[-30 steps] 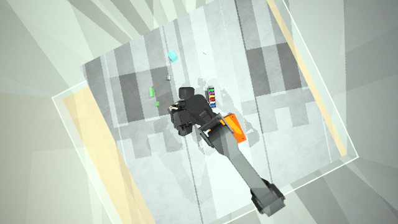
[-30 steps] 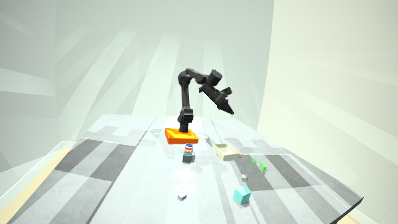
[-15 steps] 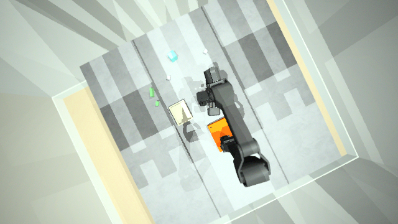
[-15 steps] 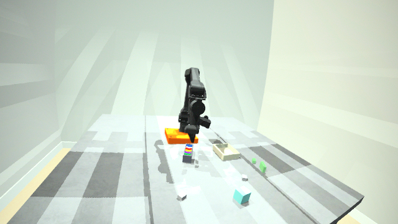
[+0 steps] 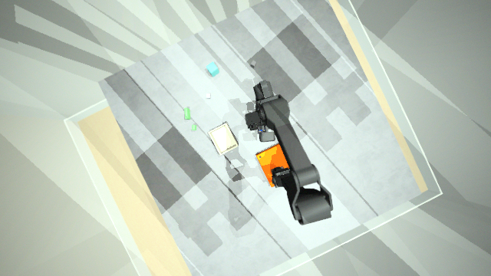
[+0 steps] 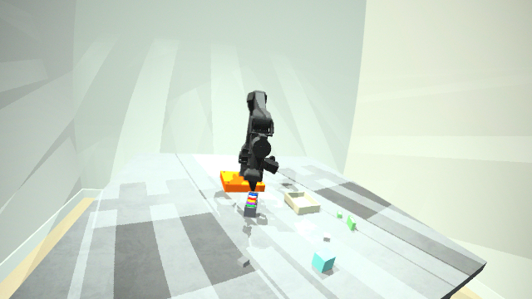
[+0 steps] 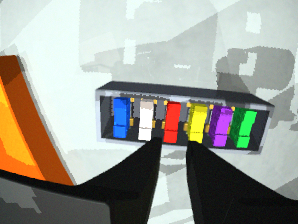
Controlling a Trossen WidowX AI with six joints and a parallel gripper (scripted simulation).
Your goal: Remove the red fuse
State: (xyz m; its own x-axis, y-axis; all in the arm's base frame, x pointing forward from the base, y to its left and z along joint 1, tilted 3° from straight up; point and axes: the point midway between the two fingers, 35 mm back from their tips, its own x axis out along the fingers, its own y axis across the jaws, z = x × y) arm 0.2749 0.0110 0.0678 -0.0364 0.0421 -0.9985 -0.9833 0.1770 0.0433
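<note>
The red fuse is 50 mm below my gripper tip. Round my gripper tip: cream tray 210 mm to the left, 70 mm below, 30 mm behind; cyan cube 330 mm ahead, 160 mm to the left, 50 mm below.
</note>
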